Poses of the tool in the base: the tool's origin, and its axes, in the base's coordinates. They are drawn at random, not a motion.
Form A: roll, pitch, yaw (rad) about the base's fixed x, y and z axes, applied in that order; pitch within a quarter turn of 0, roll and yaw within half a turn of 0; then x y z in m.
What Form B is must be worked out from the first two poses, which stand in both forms.
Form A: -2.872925 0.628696 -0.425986 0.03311 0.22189 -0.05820
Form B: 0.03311 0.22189 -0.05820 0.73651 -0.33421 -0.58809 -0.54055 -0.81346 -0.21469
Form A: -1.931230 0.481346 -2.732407 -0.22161 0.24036 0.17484
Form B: -0.22161 0.24036 0.17484 -0.81320 -0.35265 -0.46297 0.25714 0.49593 -0.82942
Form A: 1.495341 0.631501 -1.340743 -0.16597 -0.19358 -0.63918
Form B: -0.16597 -0.19358 -0.63918 0.18405 -0.78588 -0.59036 0.20763 -0.55598 0.80485
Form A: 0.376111 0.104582 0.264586 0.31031 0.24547 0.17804
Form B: 0.31031 0.24547 0.17804 0.95993 0.26008 -0.10439 -0.20622 0.90776 0.36530
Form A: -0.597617 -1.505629 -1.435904 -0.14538 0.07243 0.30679
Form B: -0.14538 0.07243 0.30679 0.00876 -0.06453 0.99788 0.89468 -0.44520 -0.03664
